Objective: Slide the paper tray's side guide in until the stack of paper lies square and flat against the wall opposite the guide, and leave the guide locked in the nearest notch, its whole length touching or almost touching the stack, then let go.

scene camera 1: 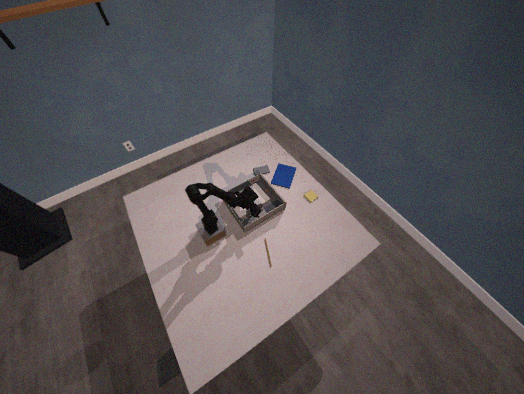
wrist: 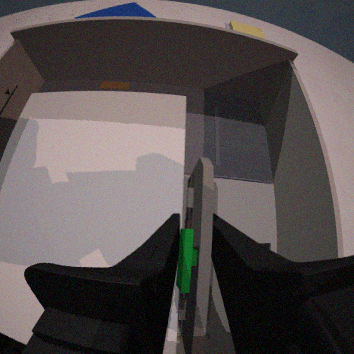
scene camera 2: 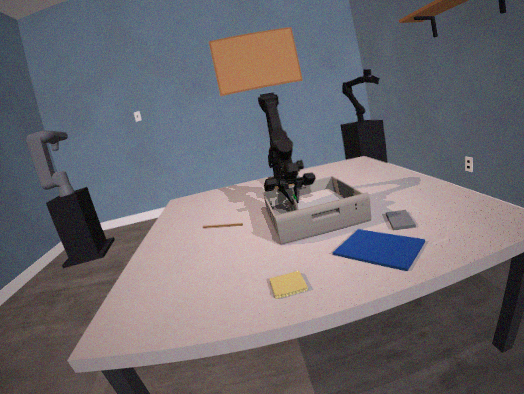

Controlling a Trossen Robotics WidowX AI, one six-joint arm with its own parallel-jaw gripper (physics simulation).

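The grey paper tray stands on the table. The white paper stack lies inside it; in the wrist view its far edge is near the far wall and its left edge runs beside the left wall. The upright grey side guide, with a green tab, stands along the stack's right edge, touching or nearly so; a thin dark line shows between them. My gripper is shut on the guide and its green tab, inside the tray. The fingers hide the near part of this edge.
The tray's right wall stands beyond the guide. Outside the tray lie a blue book, a yellow pad, a small grey block and a pencil.
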